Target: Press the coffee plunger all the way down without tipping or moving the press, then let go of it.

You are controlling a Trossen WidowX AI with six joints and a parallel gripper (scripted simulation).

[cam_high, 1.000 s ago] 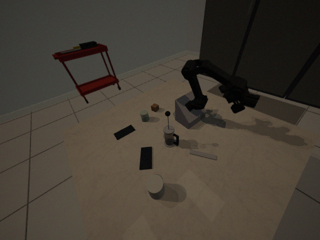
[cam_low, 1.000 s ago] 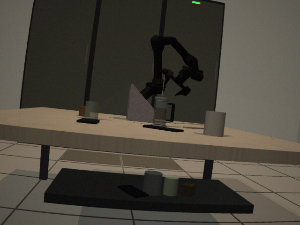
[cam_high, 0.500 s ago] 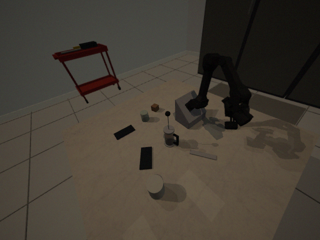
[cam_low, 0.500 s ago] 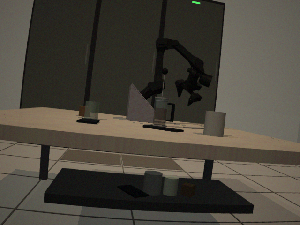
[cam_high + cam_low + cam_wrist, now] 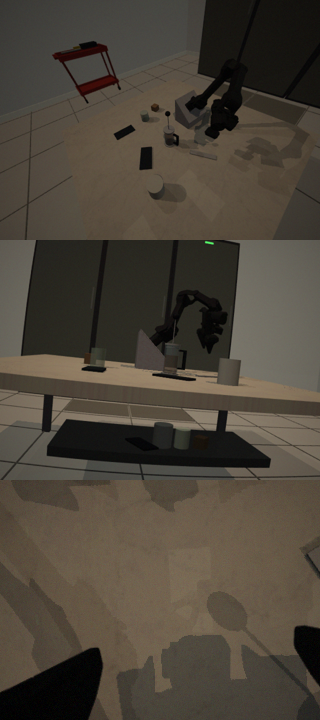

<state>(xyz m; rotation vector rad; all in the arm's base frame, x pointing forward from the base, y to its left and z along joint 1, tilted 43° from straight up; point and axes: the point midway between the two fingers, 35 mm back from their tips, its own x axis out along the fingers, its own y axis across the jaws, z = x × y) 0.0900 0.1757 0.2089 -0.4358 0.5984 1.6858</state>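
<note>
My gripper tip is now 220 mm to the left of the glass coffee press and 190 mm short of it. Round my gripper tip: flat grey bar (120 mm below, 120 mm ahead, 20 mm to the right).
</note>
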